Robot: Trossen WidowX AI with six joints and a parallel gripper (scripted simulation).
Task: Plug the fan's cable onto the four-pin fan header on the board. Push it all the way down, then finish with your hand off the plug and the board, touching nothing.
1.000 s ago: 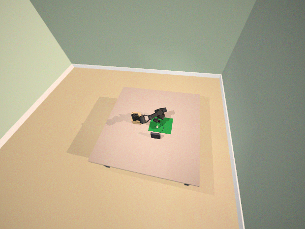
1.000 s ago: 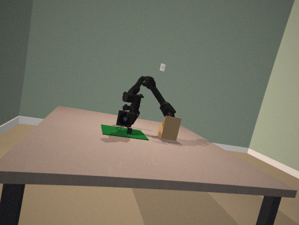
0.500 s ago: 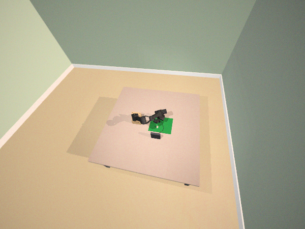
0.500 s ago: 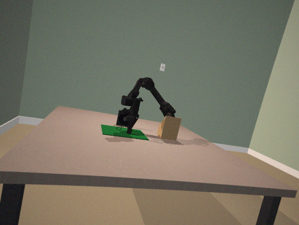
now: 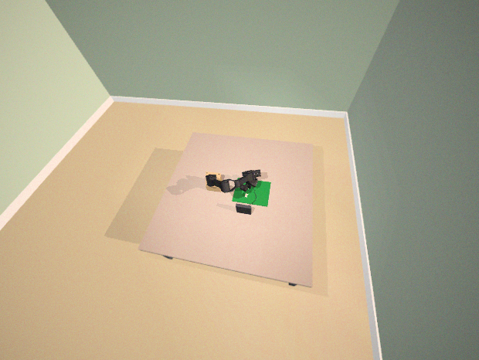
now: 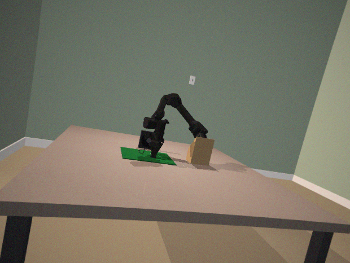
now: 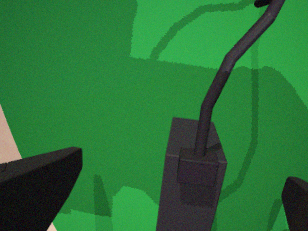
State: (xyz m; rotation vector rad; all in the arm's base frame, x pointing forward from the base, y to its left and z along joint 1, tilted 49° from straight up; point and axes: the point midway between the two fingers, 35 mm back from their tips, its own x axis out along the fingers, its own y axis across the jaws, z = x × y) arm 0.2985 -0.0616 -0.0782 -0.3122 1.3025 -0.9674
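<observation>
Now: the green board 30 mm ahead of my gripper tip, 40 mm to the right of it and 30 mm below it. From my gripper tip the other things lie so: dark fan plug 10 mm above; white four-pin fan header 10 mm behind, 80 mm to the right, 20 mm below; black fan 10 mm behind, 230 mm to the right, 40 mm above.
</observation>
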